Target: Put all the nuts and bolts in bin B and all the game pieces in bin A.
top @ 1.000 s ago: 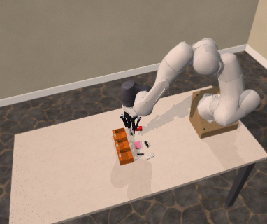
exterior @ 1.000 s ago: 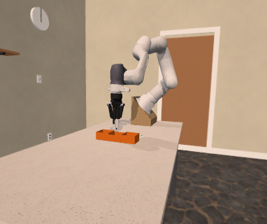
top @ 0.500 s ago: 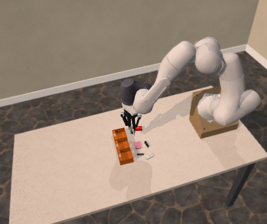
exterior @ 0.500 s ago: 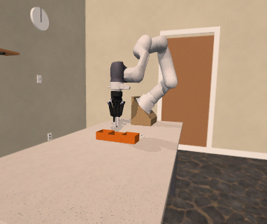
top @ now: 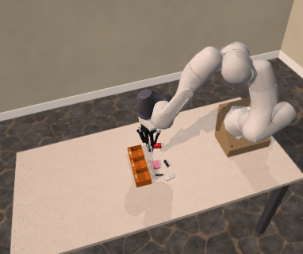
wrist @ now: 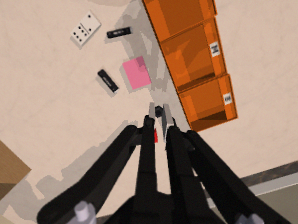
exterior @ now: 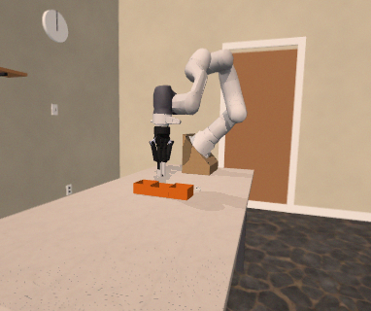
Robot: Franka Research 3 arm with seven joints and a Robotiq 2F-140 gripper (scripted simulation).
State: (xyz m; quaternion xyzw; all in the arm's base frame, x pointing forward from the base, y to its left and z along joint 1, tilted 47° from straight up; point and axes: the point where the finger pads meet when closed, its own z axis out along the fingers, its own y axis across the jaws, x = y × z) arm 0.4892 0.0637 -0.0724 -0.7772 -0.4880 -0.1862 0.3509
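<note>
Right now the black nut is 3 cm below my hand. From my hand the other things lie so: pink square (2 cm behind, 6 cm to the left, 9 cm below); then orange bin (8 cm ahead, 5 cm to the left, 7 cm below); then red piece (6 cm behind, 7 cm to the right, 9 cm below).
</note>
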